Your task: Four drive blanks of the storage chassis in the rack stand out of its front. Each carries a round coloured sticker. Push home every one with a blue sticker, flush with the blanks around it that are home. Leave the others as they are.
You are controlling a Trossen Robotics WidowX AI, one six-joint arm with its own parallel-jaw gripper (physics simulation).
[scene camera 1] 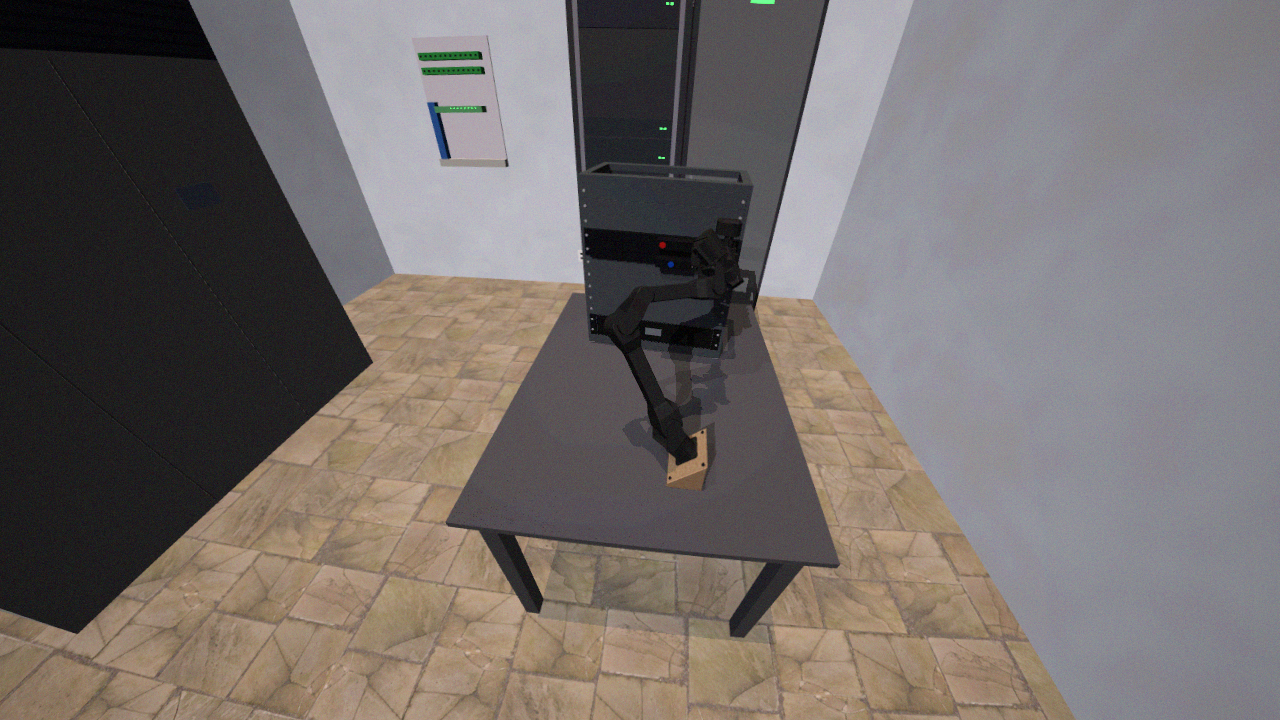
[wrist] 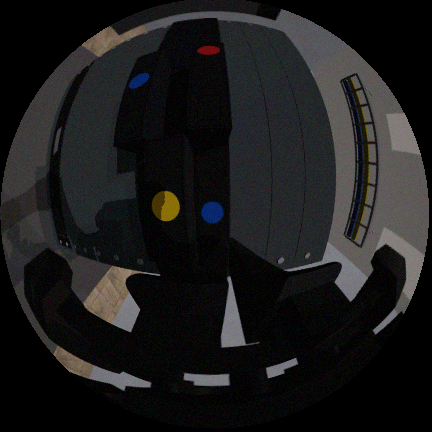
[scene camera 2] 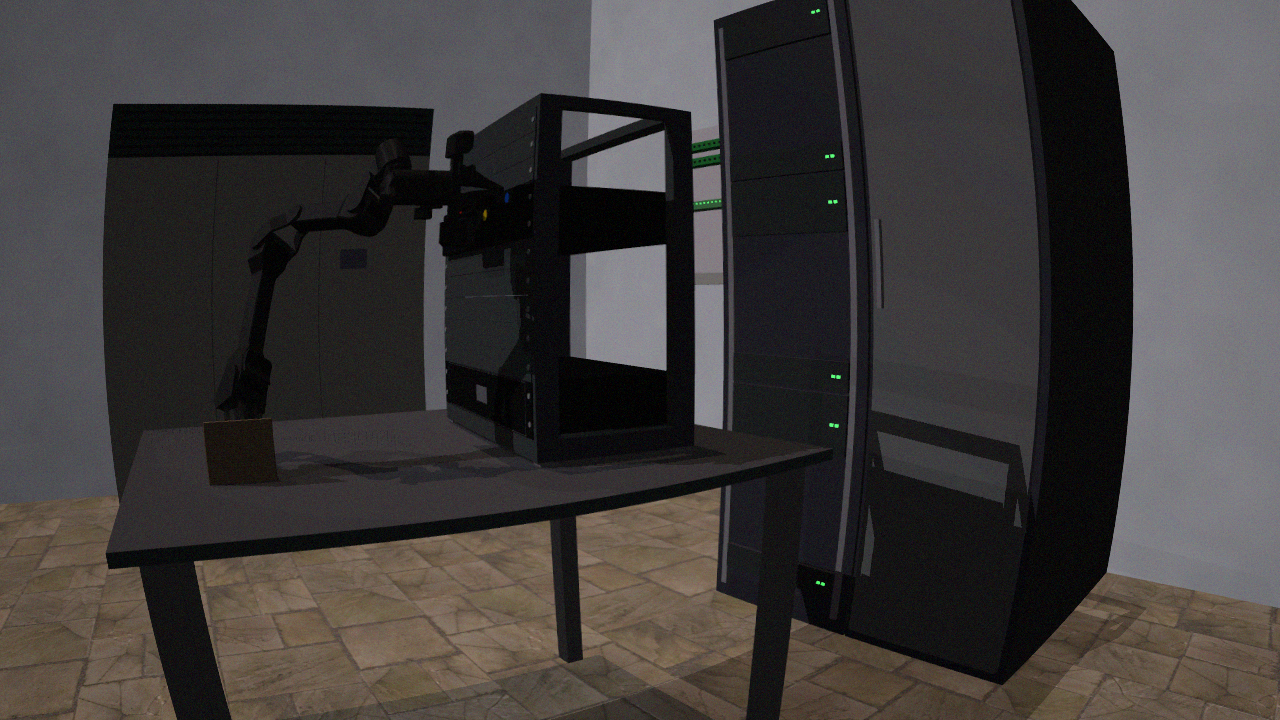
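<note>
The black storage chassis sits in the open-frame rack. In the wrist view, the blanks with the red sticker and the far blue sticker stand well out. The yellow sticker is on a blank that stands out beside the near blue sticker. That near blue blank lies further back; whether it is fully flush is unclear. My gripper is shut and empty, its tips close to the front beside the near blue sticker. Its wrist hides this end in scene camera 1.
The rack stands on the dark table; the arm's wooden base is near the opposite end. Plain grey panels lie above and below the chassis. A tall cabinet stands behind the rack. A lower black unit sits at the rack's bottom.
</note>
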